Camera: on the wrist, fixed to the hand. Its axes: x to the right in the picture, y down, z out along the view.
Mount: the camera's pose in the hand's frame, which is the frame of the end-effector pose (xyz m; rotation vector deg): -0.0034 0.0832 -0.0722 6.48 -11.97 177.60
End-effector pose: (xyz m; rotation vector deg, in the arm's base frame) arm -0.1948 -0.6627 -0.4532 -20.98 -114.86 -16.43
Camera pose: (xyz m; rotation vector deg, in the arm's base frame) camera -0.1024 -0.6119 -0.4210 -141.43 17.05 94.90
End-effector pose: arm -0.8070 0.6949 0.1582 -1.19 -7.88 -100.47
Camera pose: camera -0.7203 0.6757 0.0930 -11.00 -7.78 77.70
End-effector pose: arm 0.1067 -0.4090 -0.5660 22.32 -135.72 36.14
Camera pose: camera 0.1110 -0.3004 -0.5476 132.26 26.74 -53.16
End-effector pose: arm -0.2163 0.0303 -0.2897 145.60 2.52 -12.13
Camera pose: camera -0.2030 0.0016 -0.1841 6.51 -169.64 39.16
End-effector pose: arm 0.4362 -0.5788 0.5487 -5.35 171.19 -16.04
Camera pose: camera 0.4251 -0.4839 0.6037 161.17 6.40 5.53
